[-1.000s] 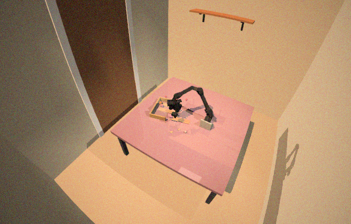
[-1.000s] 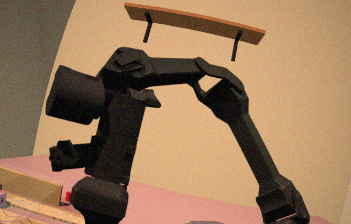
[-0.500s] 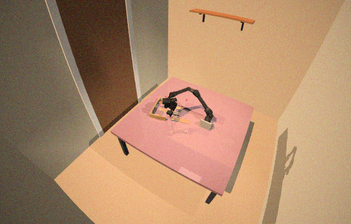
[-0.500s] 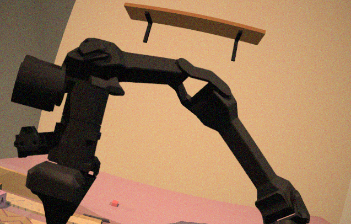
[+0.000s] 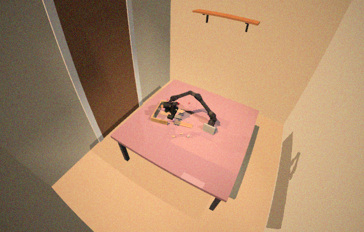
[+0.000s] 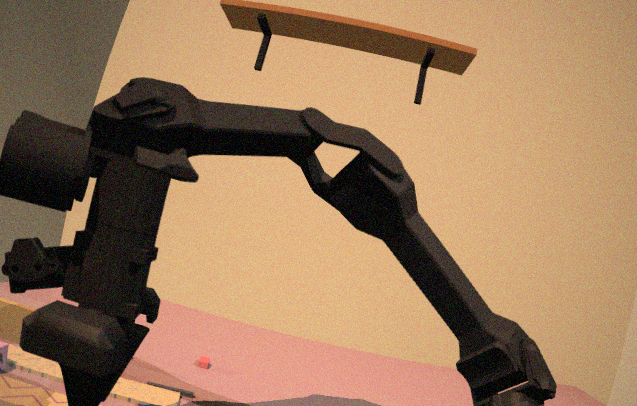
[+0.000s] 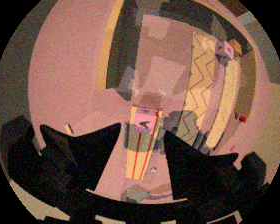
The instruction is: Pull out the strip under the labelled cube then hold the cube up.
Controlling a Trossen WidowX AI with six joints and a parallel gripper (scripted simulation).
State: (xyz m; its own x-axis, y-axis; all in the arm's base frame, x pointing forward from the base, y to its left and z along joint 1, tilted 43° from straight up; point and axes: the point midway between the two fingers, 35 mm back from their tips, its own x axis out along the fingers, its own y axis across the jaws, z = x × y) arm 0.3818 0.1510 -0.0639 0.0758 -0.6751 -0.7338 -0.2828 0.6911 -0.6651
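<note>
Right now my gripper tip is 90 mm short of the blue-striped strip, 80 mm to the left of it and 60 mm above it.
</note>
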